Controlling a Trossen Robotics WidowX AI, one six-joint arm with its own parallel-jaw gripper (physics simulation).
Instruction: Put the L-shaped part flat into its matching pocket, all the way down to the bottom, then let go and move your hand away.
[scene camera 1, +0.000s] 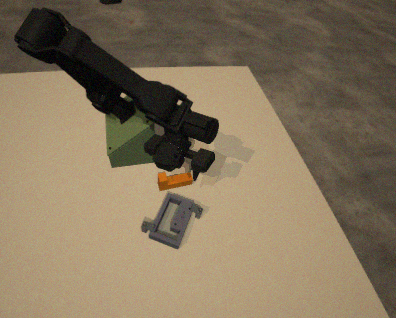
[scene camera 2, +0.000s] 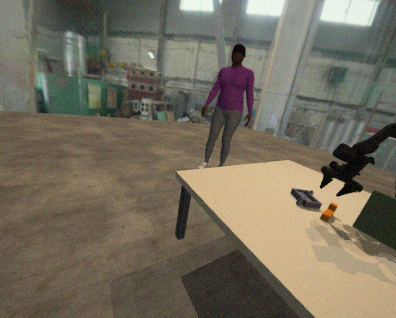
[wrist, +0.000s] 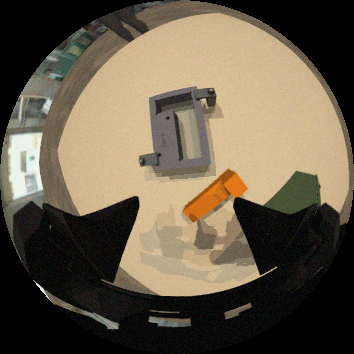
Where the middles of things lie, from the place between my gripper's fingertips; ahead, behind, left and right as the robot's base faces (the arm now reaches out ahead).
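The orange L-shaped part (wrist: 229, 182) is 9 cm below my hand and 4 cm behind it. As for the grey pocket fixture (scene camera 1: 170, 224), it sits 10 cm below my hand, 9 cm ahead of it and 4 cm to the right of it.
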